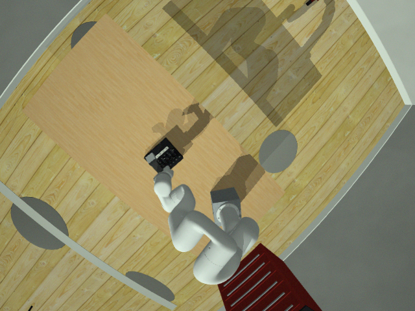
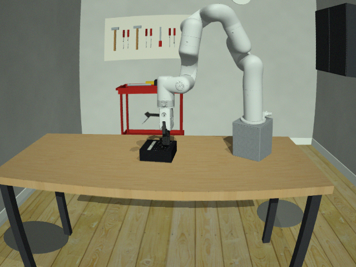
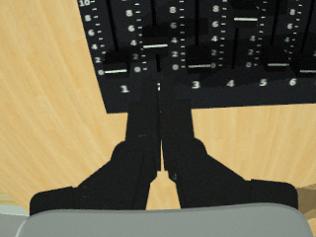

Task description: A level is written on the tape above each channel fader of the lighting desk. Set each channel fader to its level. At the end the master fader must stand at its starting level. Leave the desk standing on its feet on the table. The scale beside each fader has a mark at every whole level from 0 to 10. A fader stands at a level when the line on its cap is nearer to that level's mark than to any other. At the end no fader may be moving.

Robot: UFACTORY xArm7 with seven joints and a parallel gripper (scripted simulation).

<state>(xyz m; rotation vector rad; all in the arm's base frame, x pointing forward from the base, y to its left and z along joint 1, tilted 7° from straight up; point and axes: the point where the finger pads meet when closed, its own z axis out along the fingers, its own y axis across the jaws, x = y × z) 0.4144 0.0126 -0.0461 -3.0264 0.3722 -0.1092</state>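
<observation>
Right now the channel 5 cap is 70 mm to the right of my hand and 30 mm below it. Also, from my hand: master cap 120 mm to the right, 30 mm below, 20 mm ahead; channel 6 fader cap 90 mm to the right, 30 mm below, 10 mm behind.
</observation>
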